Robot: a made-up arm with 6 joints.
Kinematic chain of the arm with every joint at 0, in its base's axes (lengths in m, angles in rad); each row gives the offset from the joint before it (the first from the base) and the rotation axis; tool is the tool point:
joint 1: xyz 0 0 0.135 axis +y
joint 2: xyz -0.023 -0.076 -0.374 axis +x
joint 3: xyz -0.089 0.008 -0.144 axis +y
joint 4: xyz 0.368 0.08 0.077 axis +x
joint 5: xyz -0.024 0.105 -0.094 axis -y
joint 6: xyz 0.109 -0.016 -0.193 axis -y
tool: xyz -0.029 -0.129 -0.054
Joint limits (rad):
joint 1: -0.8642..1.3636
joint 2: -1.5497..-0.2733
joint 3: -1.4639..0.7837
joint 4: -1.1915..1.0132
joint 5: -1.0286..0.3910
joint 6: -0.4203..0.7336
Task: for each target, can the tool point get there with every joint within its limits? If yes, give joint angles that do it. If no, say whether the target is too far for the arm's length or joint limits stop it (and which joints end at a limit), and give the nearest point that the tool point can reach.
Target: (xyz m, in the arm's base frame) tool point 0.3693 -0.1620 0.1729
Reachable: yes | joints -0.6750 -1.0943 -0.6587 -0.7935 -0.0777 0.3653
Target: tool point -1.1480 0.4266 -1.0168
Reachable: no: too far | nearest point -0.7400 0.0926 -0.6074 | short by 0.668 m
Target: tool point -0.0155 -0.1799 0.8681
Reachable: no: joint limits stop it (at a limit: joint 1, joint 4, joint 5, joint 6) | nearest point 0.1607 -0.1183 0.2878 | short by 0.610 m
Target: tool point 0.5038 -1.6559 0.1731
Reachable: no: too far | nearest point 0.4141 -0.7534 -0.0365 | short by 0.931 m
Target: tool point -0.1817 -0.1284 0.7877
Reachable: no: joint limits stop it (at a limit: joint 3, joint 4, joint 5, joint 6) | nearest point -0.0262 -0.1024 0.2291 | short by 0.580 m
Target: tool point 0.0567 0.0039 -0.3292
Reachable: yes | joints 0.8014 -1.0012 -0.8870 -0.2730 0.2794 0.3198
